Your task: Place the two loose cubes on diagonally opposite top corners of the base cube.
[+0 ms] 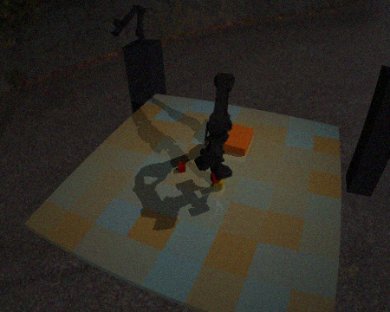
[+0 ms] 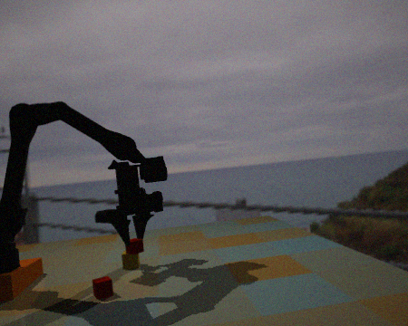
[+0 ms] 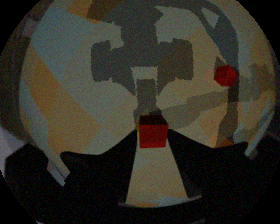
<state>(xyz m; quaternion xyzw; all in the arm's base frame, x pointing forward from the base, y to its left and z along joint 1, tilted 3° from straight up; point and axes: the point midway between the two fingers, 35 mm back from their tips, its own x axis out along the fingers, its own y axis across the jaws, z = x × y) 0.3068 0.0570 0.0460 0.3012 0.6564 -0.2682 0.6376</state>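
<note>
My gripper tip is 1 cm past the yellow base cube, 1 cm to the right of it and 4 cm above it. Round my gripper tip: red cube 6 cm behind, 18 cm to the right, 5 cm below.
</note>
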